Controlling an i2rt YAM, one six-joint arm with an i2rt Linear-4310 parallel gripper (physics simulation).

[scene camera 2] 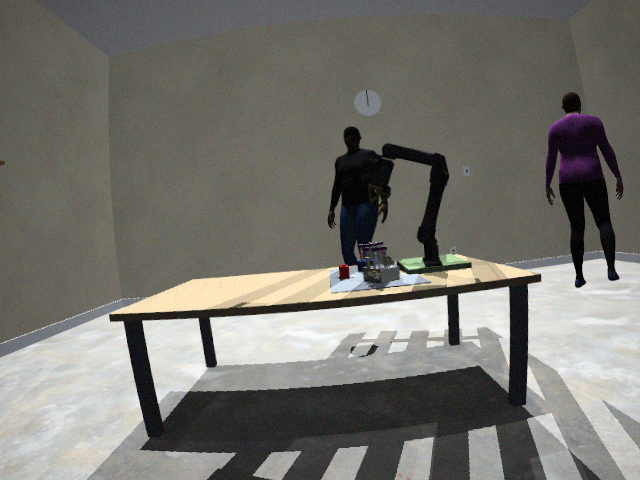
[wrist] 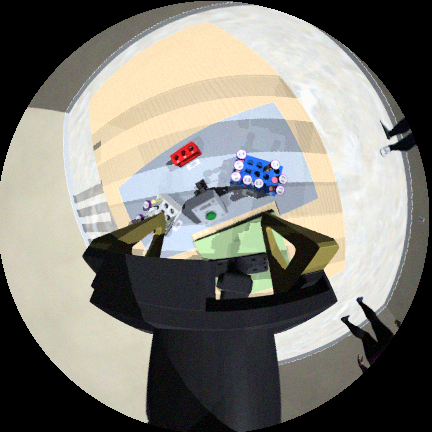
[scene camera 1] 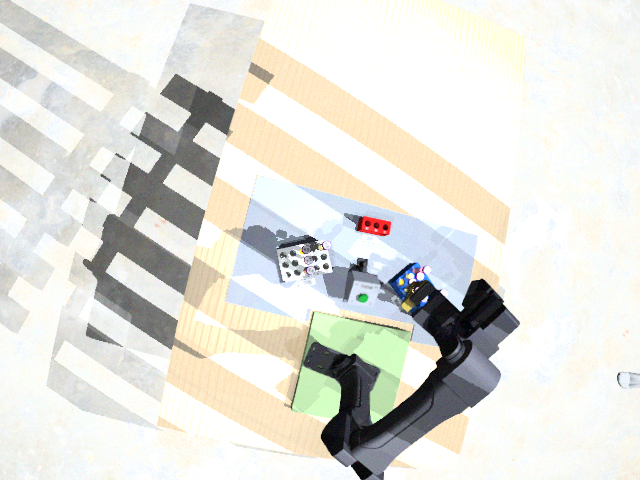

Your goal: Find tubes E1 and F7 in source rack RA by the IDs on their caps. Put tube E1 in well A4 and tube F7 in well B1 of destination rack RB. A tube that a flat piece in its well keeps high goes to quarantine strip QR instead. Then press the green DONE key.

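Pixels of known places: gripper, fingertip midpoint: [scene camera 2: 374, 205] [wrist: 213, 216] [scene camera 1: 426, 297]; arm's base at its link origin: [scene camera 2: 432, 262] [wrist: 237, 265] [scene camera 1: 342, 367].
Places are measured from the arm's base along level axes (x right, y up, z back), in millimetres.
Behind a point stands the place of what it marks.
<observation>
The blue rack [scene camera 1: 406, 269] @[z -311, x 60, y 5 mm] [scene camera 2: 360, 266] @[z -323, x 67, y 1 mm] [wrist: 254, 159] @[z -307, x 114, y 25 mm] holds several tubes with pale, purple-rimmed caps; their IDs are too small to read. The light grey rack [scene camera 1: 288, 258] @[z -206, x -248, y 25 mm] [wrist: 174, 205] @[z -239, x -145, y 9 mm] also holds several tubes, partly behind a finger in the wrist view. The red three-well strip [scene camera 1: 372, 230] @[z -364, x -76, y 24 mm] [scene camera 2: 343, 271] @[z -377, x -110, y 6 mm] [wrist: 186, 155] @[z -369, x -61, y 25 mm] has no tube in it. The green key [scene camera 1: 362, 297] @[z -190, x -38, y 47 mm] [wrist: 211, 215] @[z -190, x -31, y 46 mm] is on a grey box. Rack labels are not legible. My gripper [scene camera 2: 379, 194] @[z -231, x 25, y 272 mm] [wrist: 213, 216] @[z -231, x 25, y 272 mm] is open and empty, high above the table. In scene camera 1 it covers part of the blue rack.
A grey-blue mat [scene camera 1: 268, 193] @[z -346, x -365, y -24 mm] [wrist: 295, 187] @[z -207, x 234, y -25 mm] lies under the racks, strip and key box [scene camera 1: 368, 281] @[z -233, x -41, y 53 mm] [wrist: 200, 206] @[z -221, x -50, y 56 mm]. A small black item [scene camera 1: 361, 264] @[z -274, x -58, y -14 mm] [wrist: 201, 186] @[z -273, x -55, y -23 mm] stands beside the box. The arm's green base plate [scene camera 1: 330, 330] @[z -79, x -69, y -3 mm] [scene camera 2: 408, 264] @[z -105, x -7, y 0 mm] adjoins the mat. Two people stand beyond the table.
</observation>
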